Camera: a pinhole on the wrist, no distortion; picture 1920 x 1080 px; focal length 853.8 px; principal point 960.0 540.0 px. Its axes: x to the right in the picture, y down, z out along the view. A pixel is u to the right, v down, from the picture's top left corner.
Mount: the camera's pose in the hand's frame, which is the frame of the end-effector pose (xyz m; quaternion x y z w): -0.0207 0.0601 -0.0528 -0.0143 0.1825 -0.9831 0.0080
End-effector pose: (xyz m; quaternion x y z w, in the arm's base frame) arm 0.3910 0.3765 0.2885 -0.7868 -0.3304 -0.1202 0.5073
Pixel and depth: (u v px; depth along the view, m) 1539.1 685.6 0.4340
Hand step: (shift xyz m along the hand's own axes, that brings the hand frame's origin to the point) -0.3007 -0.1708 0.3330
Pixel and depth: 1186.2 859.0 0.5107
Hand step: -0.1381 -0.3039 0.3586
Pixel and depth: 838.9 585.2 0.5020
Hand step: 0.0663 -0.1432 0.4042
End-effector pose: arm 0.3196 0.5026 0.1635 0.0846 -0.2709 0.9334 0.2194
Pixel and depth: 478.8 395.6 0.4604
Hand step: 0.2521 -0.0269 0.3982
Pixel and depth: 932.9 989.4 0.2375
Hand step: -0.0045 -0.1416 0.1237
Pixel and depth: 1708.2 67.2 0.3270
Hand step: -0.2989 0.1058 0.3245
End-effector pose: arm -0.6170 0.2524 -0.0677 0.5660 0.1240 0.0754 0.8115
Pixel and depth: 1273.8 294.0 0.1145
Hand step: -0.0596 0.0489 0.0669
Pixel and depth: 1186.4 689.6 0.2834
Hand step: -0.0865 -0.0894 0.1957
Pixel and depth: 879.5 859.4 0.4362
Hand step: 0.0357 -0.2477 0.2945
